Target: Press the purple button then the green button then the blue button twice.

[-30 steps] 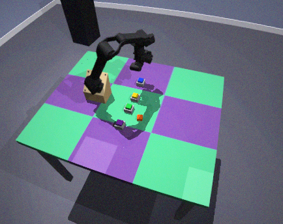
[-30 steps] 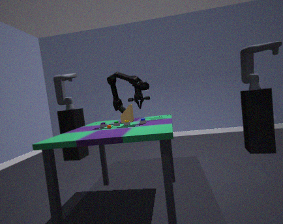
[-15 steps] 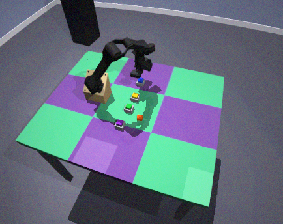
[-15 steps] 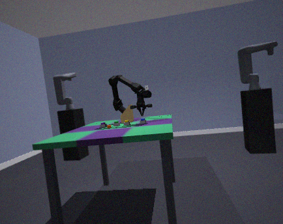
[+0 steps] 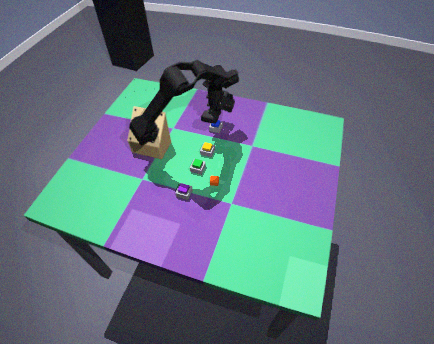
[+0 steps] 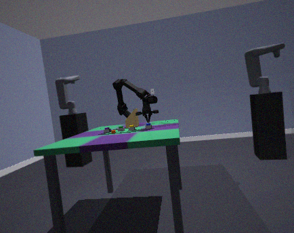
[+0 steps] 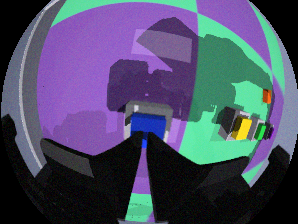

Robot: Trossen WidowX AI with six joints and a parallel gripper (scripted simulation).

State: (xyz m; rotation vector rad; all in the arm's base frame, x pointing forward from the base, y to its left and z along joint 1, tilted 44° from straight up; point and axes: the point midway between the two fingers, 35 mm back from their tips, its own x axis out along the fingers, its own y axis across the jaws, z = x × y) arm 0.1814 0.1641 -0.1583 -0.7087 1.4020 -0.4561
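My gripper tip is 14 cm to the left of the yellow button, 3 cm short of it and 1 cm above it. Round my gripper tip: blue button: 1 cm below; then orange block: 27 cm to the right, 12 cm ahead, 4 cm below; then green button: 24 cm to the right, 3 cm ahead, 1 cm below.
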